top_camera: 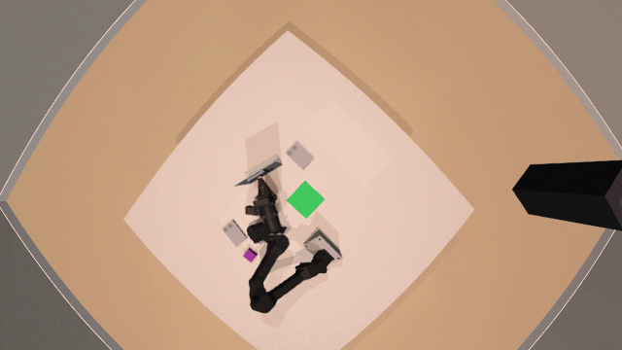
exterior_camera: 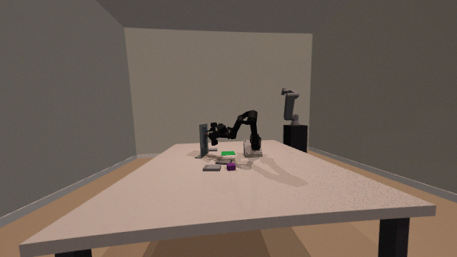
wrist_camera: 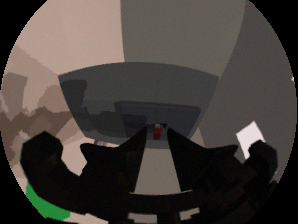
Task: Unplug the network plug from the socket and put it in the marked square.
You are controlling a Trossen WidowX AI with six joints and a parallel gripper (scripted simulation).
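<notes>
Right now the green marked square is 19 cm below my gripper tip, 18 cm behind it and 5 cm to the right of it. From my gripper tip the other things lie so: grey upright panel (7 cm below, 2 cm ahead, 1 cm to the right); network plug (1 cm ahead).
</notes>
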